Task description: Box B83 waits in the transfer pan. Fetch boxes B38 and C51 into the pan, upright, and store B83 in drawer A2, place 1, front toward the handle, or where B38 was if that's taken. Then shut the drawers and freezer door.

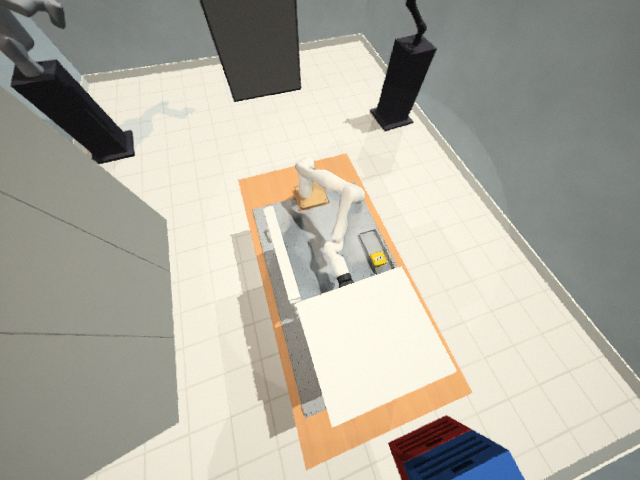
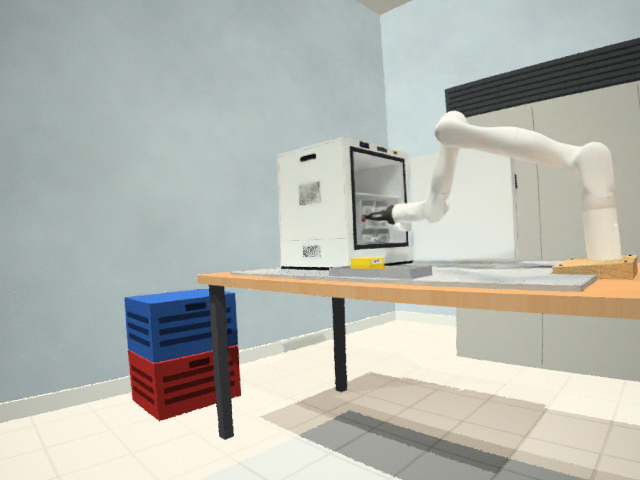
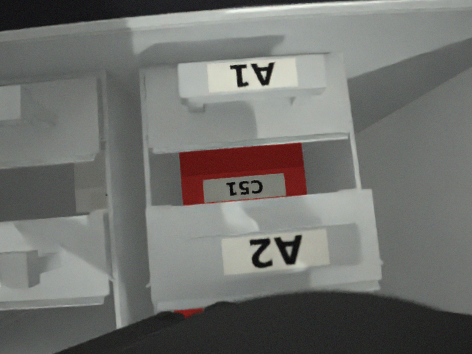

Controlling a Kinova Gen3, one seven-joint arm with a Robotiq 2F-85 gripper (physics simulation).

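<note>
The freezer (image 1: 375, 343) (image 2: 313, 162) stands on the table with its door (image 1: 280, 252) (image 2: 485, 229) swung open. My gripper (image 1: 345, 281) (image 2: 366, 219) (image 3: 241, 304) reaches into it and is shut on the handle of drawer A2 (image 3: 199, 246), which is pulled partly out. The fingers are mostly hidden by the dark gripper body. Red box C51 (image 3: 241, 159) stands in drawer A2 behind its front panel. Drawer A1 (image 3: 312, 74) beside it is closed. Yellow box B83 (image 1: 378, 258) (image 2: 367, 262) lies in the grey transfer pan (image 1: 366, 238) (image 2: 404, 271) in front of the freezer.
More white drawers (image 3: 80, 116) fill the neighbouring column. The orange-edged table (image 1: 328, 448) (image 2: 366, 290) carries the arm's wooden base block (image 1: 315, 197). A blue crate (image 1: 461, 457) (image 2: 180, 324) sits on a red crate (image 2: 185, 381) on the floor by the table.
</note>
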